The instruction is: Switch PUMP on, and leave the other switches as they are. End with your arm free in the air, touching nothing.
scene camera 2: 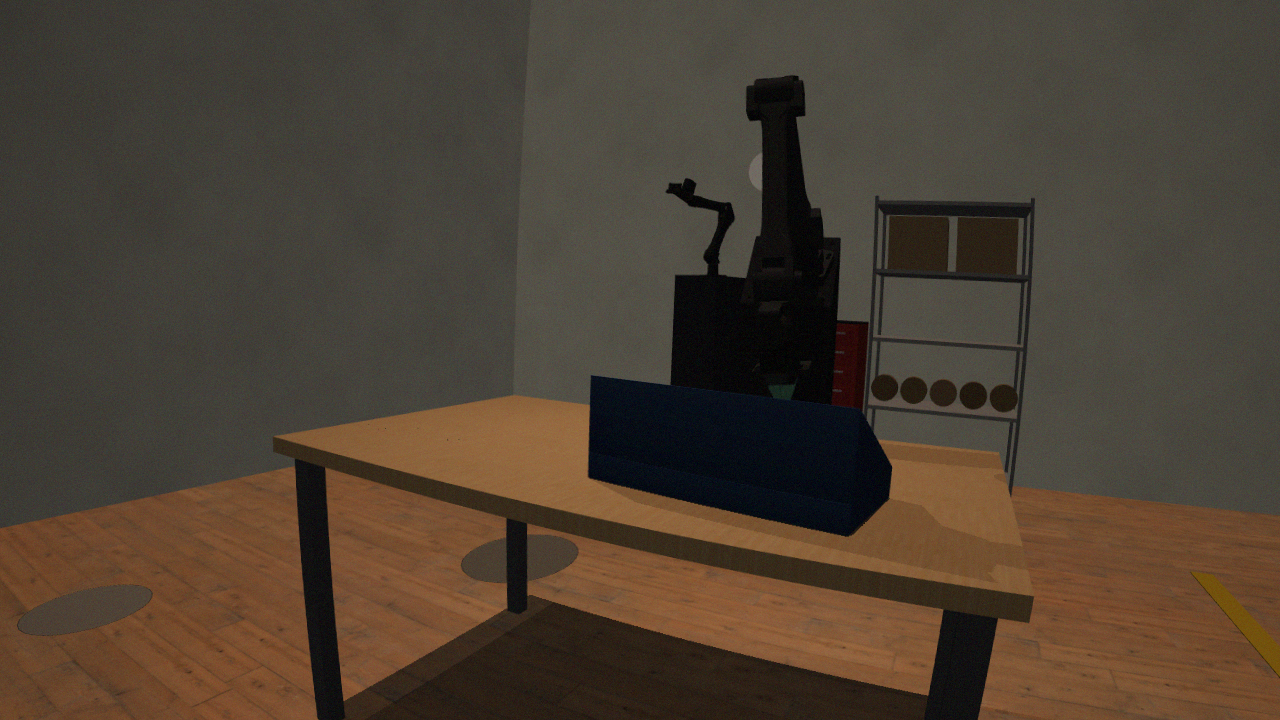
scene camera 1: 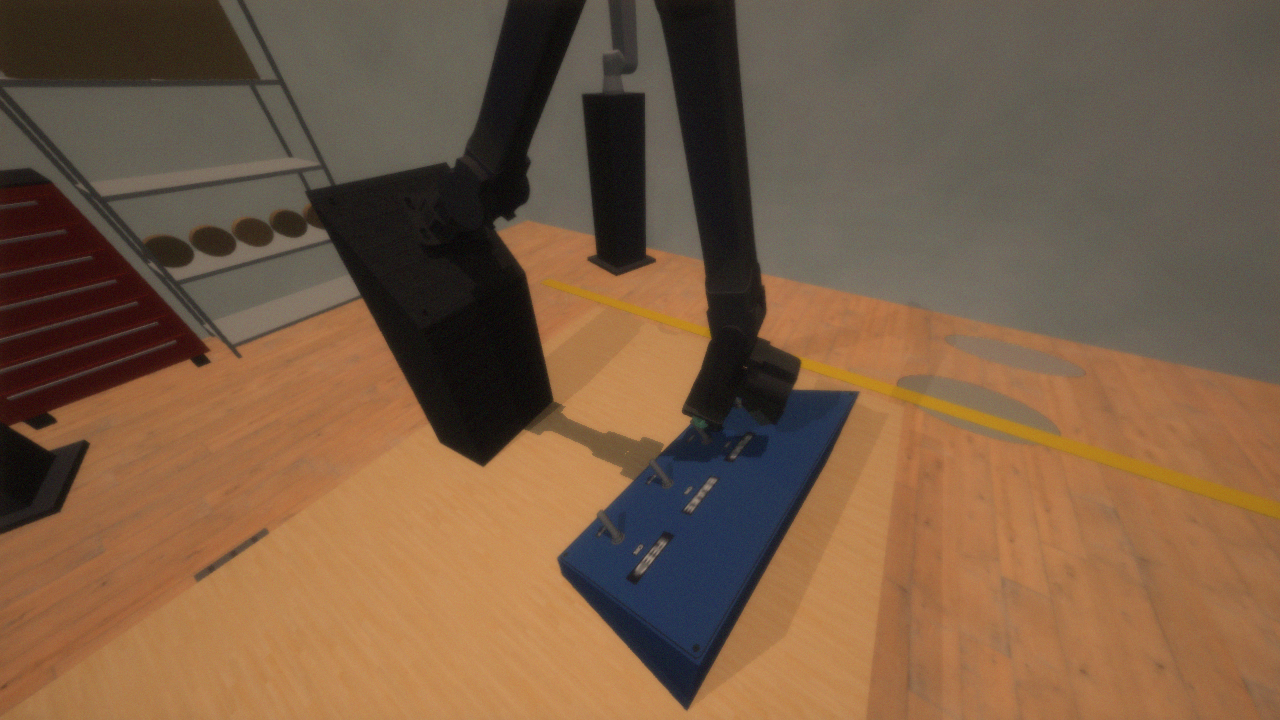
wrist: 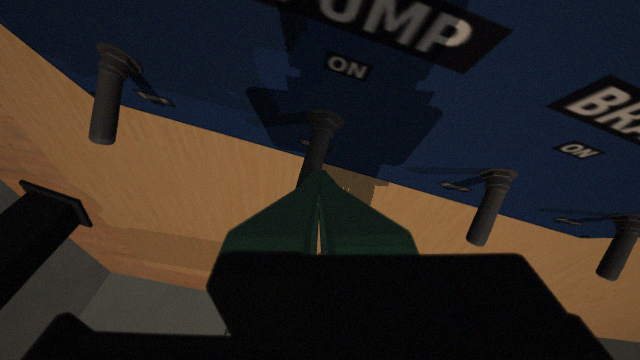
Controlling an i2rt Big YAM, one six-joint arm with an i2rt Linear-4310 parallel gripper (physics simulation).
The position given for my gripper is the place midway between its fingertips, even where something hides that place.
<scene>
I see my gripper [scene camera 1: 699, 426], a pump lever [wrist: 314, 158] and a brake lever [wrist: 481, 226].
My gripper also shows in the wrist view [wrist: 319, 179].
</scene>
